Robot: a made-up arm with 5 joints.
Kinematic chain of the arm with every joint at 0, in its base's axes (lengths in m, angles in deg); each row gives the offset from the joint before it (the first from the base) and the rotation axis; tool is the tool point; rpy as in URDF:
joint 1: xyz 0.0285 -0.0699 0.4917 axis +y
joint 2: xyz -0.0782 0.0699 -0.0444 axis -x
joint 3: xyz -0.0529 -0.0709 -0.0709 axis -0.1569 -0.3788 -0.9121
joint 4: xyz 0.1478 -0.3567 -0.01 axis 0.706 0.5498 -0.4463
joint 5: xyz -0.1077 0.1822 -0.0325 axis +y
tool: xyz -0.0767 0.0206 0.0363 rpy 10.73 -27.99 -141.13
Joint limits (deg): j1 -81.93..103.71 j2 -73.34..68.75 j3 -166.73..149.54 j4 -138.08..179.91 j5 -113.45..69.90
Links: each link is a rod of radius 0.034 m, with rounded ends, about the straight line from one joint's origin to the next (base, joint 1, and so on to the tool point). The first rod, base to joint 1, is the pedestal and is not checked.
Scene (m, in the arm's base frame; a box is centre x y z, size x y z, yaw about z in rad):
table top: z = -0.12
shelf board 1: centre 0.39 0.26 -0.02 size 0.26 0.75 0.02 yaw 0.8
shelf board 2: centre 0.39 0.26 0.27 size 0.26 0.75 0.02 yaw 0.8
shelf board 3: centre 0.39 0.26 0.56 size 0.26 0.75 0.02 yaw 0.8
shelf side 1: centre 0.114 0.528 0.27 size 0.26 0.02 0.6 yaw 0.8
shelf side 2: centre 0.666 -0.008 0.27 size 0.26 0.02 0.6 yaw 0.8
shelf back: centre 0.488 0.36 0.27 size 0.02 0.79 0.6 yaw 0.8
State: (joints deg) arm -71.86 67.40 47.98 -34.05 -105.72
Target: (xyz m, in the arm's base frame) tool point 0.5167 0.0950 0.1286
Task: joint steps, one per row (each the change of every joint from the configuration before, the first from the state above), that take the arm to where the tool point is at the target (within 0.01 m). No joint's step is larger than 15 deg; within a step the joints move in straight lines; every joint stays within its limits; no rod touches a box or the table.
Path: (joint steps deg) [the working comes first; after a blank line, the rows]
Joints at the target: -81.93 -63.90 55.22 -53.43 -92.84
Straight joint move there: clear.

1: -1.12 -14.59 0.80 -2.15 1.43
2: -1.12 -14.59 0.81 -2.16 1.43
3: -1.12 -14.59 0.80 -2.15 1.43
4: -1.12 -14.59 0.81 -2.16 1.44
5: -1.11 -14.59 0.80 -2.15 1.43
6: -1.12 -14.59 0.81 -2.15 1.43
7: -1.12 -14.59 0.80 -2.16 1.43
8: -1.12 -14.59 0.80 -2.15 1.43
9: -1.12 -14.58 0.81 -2.15 1.43

